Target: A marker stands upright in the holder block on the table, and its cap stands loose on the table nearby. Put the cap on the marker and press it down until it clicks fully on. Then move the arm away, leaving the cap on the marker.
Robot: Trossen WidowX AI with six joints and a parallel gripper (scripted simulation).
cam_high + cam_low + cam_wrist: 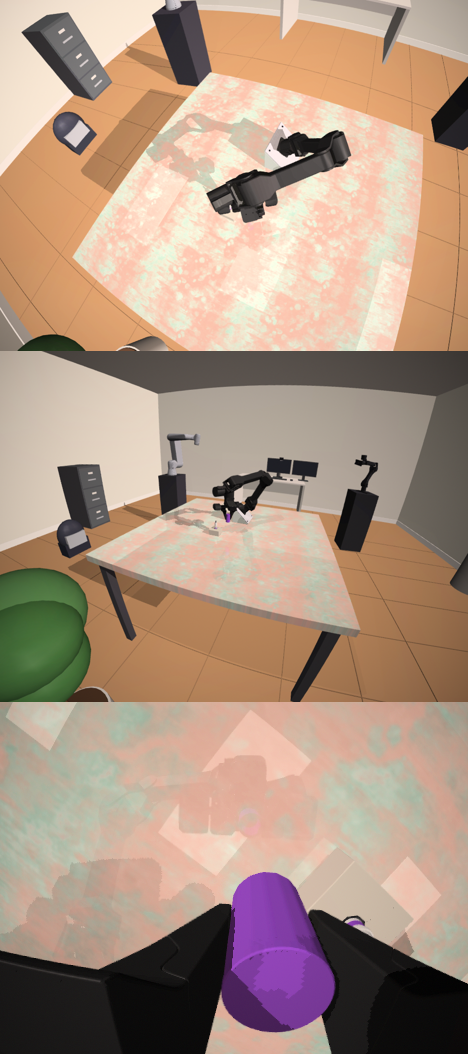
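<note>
Now: the holder block 8 cm to the right of my gripper tip and 9 cm below it. Round my gripper tip: purple marker cap: 1 cm above.
</note>
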